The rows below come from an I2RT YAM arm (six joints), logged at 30 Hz.
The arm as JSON. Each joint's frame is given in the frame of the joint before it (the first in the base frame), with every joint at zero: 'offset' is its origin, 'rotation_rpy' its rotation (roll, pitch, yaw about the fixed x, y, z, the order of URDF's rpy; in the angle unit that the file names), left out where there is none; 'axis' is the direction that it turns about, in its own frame. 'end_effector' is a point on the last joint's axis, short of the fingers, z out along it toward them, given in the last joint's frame.
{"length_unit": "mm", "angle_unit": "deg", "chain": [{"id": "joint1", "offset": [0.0, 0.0, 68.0], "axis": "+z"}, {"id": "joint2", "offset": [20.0, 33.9, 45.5], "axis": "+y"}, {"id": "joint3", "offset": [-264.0, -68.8, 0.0], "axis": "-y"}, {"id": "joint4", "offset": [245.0, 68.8, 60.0], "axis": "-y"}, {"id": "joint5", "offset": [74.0, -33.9, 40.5], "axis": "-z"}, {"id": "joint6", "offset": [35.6, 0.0, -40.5], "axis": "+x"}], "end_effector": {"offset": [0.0, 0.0, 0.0], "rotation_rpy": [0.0, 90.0, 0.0]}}
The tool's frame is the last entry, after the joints.
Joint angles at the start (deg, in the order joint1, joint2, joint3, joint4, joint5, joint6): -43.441, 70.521, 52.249, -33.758, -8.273, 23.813
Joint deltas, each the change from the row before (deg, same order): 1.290, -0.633, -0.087, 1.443, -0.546, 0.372; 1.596, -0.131, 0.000, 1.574, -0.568, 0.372; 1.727, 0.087, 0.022, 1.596, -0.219, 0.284; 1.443, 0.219, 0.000, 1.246, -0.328, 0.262; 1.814, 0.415, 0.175, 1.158, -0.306, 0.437; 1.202, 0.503, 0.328, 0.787, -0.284, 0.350; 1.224, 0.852, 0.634, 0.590, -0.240, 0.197; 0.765, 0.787, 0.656, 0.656, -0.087, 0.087; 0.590, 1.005, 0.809, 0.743, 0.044, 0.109; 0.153, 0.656, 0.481, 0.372, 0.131, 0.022; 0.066, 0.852, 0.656, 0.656, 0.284, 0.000; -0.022, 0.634, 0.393, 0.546, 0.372, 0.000
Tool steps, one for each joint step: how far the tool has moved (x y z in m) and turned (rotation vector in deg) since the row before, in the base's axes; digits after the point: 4 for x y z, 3 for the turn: 0.0042, 0.0042, 0.0038, -0.832, -1.865, 1.347; 0.0062, 0.0044, 0.0025, -0.585, -1.678, 1.689; 0.0068, 0.0045, 0.0018, -0.678, -1.366, 1.668; 0.0058, 0.0039, 0.0008, -0.279, -1.030, 1.483; 0.0072, 0.0051, 0.0008, -0.082, -0.986, 1.723; 0.0055, 0.0030, 0.0008, 0.050, -0.705, 1.163; 0.0065, 0.0026, 0.0008, 0.068, -0.449, 1.262; 0.0053, 0.0009, 0.0013, -0.173, -0.494, 0.769; 0.0057, -0.0003, 0.0012, -0.239, -0.472, 0.485; 0.0030, -0.0011, 0.0003, -0.163, -0.126, 0.042; 0.0038, -0.0021, 0.0008, -0.404, -0.291, -0.144; 0.0025, -0.0019, 0.0001, -0.372, -0.129, -0.298
